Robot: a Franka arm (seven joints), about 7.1 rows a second.
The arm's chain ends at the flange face. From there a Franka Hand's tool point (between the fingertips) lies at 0.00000 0.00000 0.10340 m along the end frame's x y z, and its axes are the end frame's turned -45 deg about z.
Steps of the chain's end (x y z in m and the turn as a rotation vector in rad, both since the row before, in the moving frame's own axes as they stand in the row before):
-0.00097 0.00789 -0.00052 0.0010 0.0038 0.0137
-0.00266 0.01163 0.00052 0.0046 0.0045 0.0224
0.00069 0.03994 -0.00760 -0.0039 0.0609 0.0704
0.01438 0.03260 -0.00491 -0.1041 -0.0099 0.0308
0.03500 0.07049 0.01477 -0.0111 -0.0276 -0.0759
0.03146 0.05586 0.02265 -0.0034 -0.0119 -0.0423
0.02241 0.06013 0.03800 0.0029 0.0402 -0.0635
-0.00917 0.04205 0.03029 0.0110 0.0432 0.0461
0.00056 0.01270 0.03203 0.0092 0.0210 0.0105
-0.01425 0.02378 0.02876 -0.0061 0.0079 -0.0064
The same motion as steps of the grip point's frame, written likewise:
-0.00592 0.00510 -0.00052 -0.0020 0.0034 0.0137
-0.00944 0.00634 0.00052 0.0001 0.0064 0.0224
-0.02376 0.03361 -0.00779 -0.0458 0.0403 0.0704
-0.02131 0.03997 -0.00547 -0.0666 -0.0806 0.0308
-0.02797 0.07349 0.01472 0.0117 -0.0274 -0.0759
-0.01838 0.06115 0.02264 0.0060 -0.0108 -0.0423
-0.02344 0.06099 0.03792 -0.0264 0.0305 -0.0635
-0.03231 0.02569 0.03019 -0.0228 0.0383 0.0461
-0.00638 0.01025 0.03200 -0.0083 0.0214 0.0105
-0.02676 0.00776 0.02875 -0.0099 0.0013 -0.0064

